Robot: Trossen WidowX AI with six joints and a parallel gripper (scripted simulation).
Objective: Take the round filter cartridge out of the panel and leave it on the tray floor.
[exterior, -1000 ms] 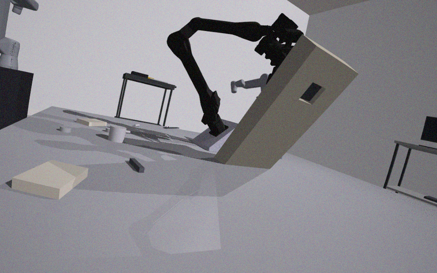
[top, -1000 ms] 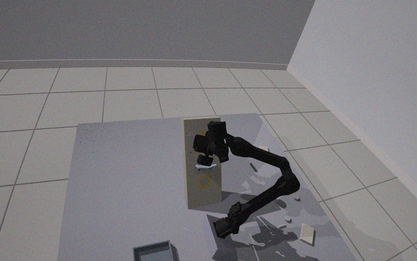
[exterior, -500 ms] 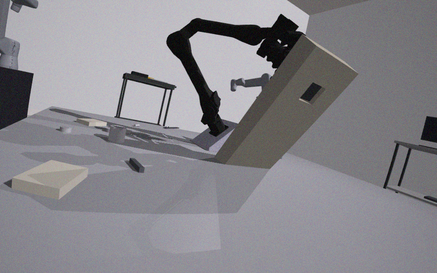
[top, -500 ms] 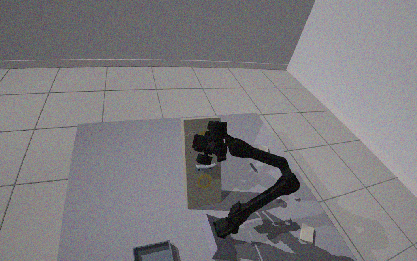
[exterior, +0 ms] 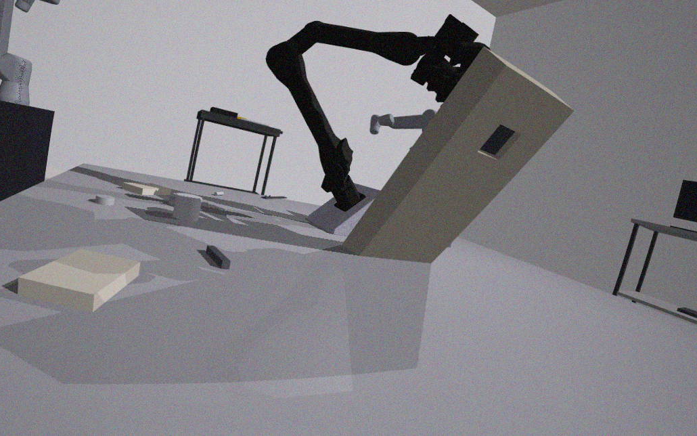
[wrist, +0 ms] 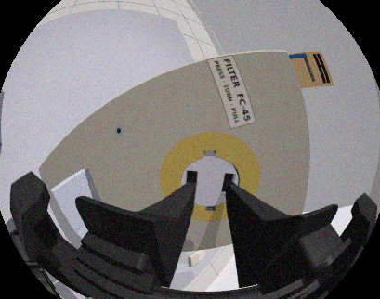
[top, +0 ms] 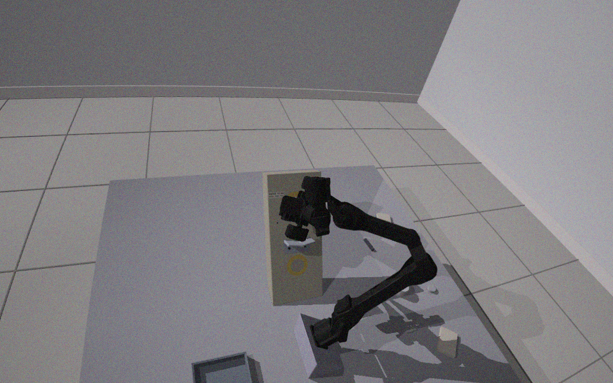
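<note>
My gripper tip is 2 cm short of the round white filter cartridge and 1 cm above it. The rest, counted from my gripper tip: grey tray: 41 cm behind, 27 cm to the left, 27 cm below; then dark bar: 36 cm to the right, 27 cm below.
</note>
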